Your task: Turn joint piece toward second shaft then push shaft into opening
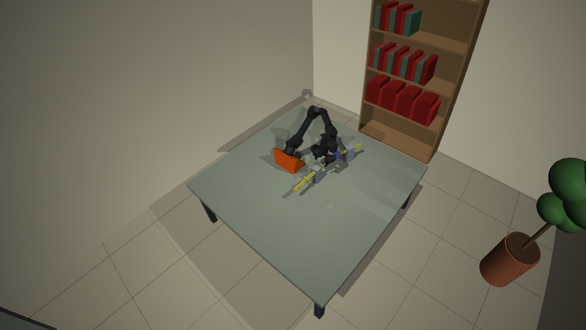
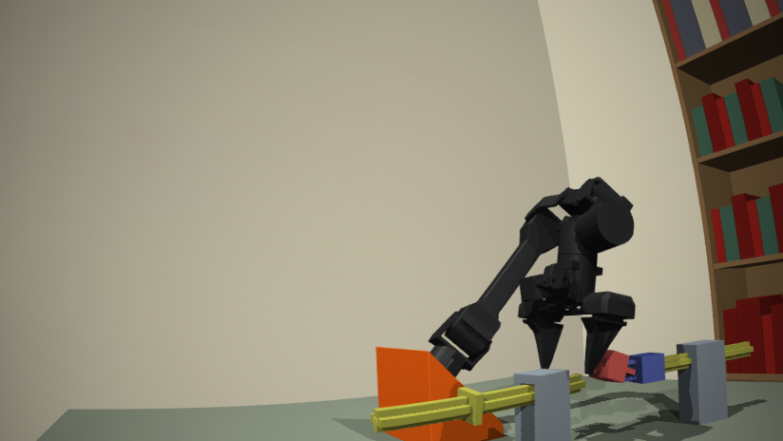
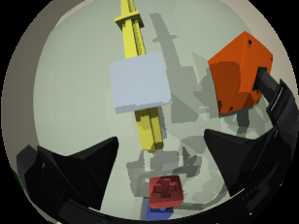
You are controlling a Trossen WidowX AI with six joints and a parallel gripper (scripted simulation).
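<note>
The red joint piece is 9 cm to the left of my gripper tip, 1 cm below it and 1 cm ahead of it.
</note>
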